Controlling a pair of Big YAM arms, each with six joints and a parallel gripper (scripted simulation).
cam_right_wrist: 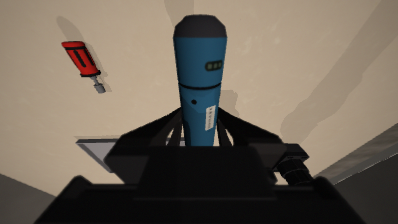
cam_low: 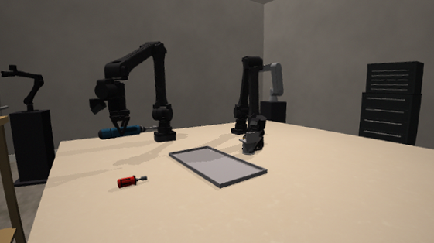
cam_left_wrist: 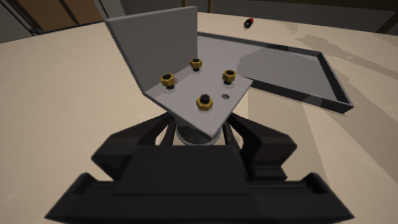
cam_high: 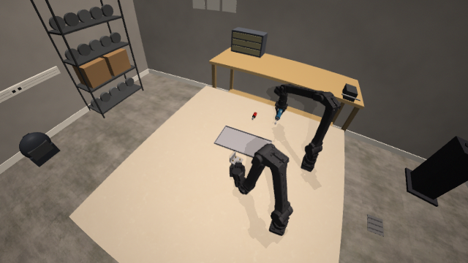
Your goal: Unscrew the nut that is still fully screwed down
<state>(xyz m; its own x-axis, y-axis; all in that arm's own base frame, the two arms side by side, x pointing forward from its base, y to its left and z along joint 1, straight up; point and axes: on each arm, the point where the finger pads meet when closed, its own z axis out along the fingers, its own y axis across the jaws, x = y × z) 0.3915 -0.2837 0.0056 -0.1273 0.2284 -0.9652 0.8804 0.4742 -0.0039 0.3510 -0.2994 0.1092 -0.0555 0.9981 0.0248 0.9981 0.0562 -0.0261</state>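
Now: left hand 1 cm below the joint module. The rest, counted from my left hand: red-handled tool: 17 cm ahead, 55 cm to the right, 1 cm below; bracket: 5 cm above; grey tray: 7 cm ahead, 22 cm to the right, 2 cm below.
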